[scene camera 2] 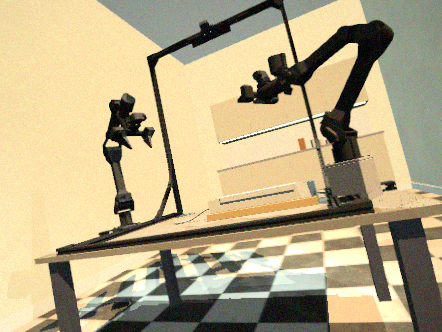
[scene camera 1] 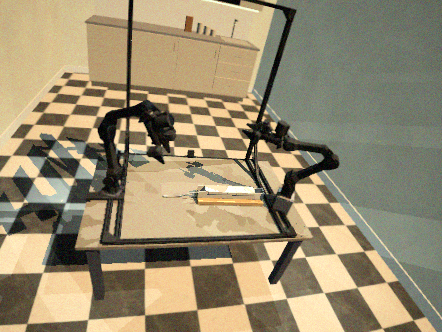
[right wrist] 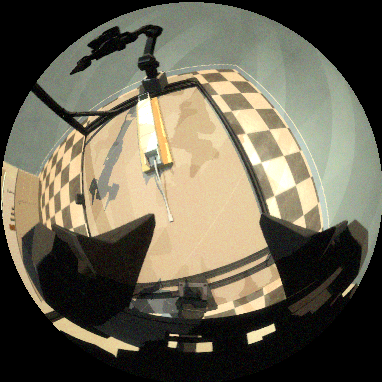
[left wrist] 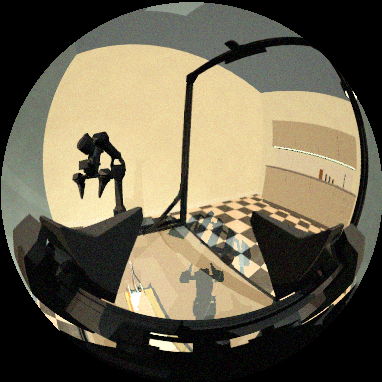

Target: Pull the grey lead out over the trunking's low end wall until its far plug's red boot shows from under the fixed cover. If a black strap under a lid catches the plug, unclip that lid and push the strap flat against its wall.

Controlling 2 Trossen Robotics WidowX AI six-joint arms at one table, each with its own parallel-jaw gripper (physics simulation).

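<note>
The white trunking lies on the table with its lids on top. The grey lead runs from its near end in the right wrist view onto the table, ending in a small pale plug. No red boot or black strap can be made out. My right gripper is open and empty, high above the table beyond the lead's free end. My left gripper is open and empty, raised high and apart from the trunking.
An orange-yellow strip runs along the trunking's side. The table has a black frame rail along its edge. Black uprights rise from the frame. A low black block is at the back rail.
</note>
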